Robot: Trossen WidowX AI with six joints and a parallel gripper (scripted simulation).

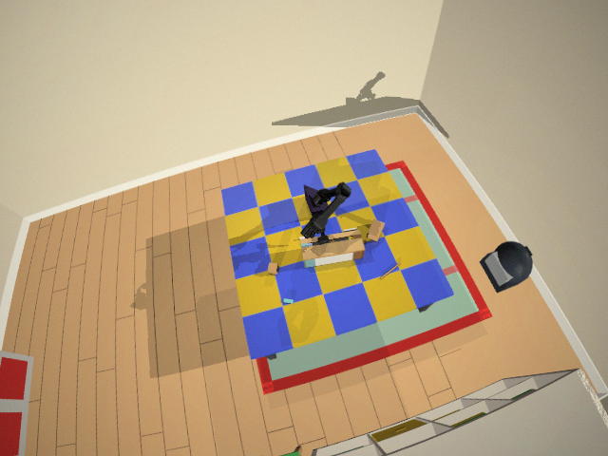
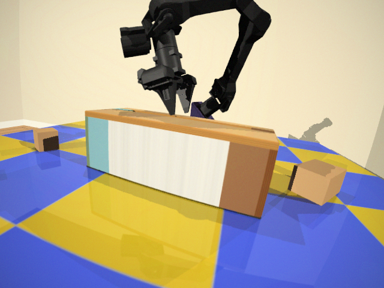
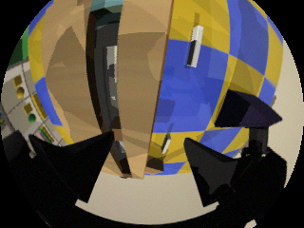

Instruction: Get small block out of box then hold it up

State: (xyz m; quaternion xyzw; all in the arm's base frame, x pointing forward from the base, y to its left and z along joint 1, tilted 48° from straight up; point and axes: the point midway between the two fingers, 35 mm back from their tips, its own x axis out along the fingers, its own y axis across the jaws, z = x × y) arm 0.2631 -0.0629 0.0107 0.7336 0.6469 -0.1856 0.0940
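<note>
The wooden box lies 70 mm below my gripper tip, 40 mm ahead of it and 20 mm to the left of it. Round my gripper tip: thin stick 320 mm to the left, 320 mm ahead, 130 mm below; then cyan piece 350 mm to the right, 290 mm ahead, 130 mm below.
</note>
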